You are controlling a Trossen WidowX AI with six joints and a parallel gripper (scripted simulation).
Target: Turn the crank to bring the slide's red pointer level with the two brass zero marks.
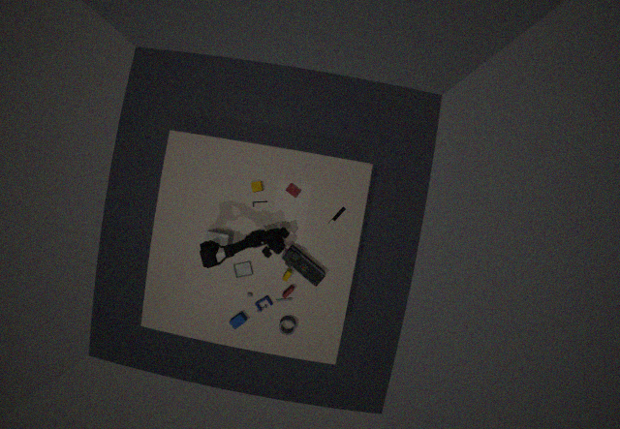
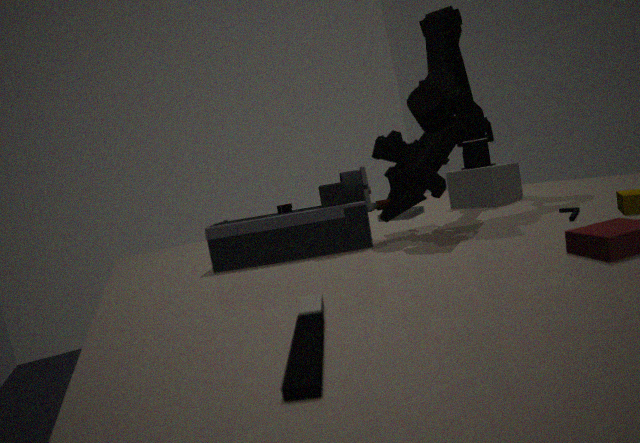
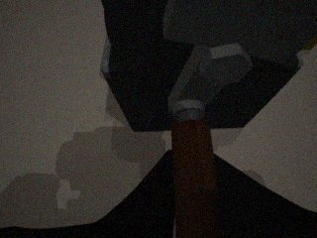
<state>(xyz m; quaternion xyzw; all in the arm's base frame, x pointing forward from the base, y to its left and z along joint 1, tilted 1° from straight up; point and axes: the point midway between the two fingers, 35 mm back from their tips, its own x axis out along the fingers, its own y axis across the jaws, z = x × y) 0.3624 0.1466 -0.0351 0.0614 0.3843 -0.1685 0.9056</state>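
Now: gripper tip 2 cm past the brown crank handle, 1 cm to the right of it and 3 cm below it. Round my gripper tip: red pointer: 14 cm ahead, 6 cm to the right, 5 cm above; then grey plate: 19 cm behind, 23 cm to the right, 3 cm below; then blue piece: 11 cm behind, 54 cm to the right, 2 cm below.
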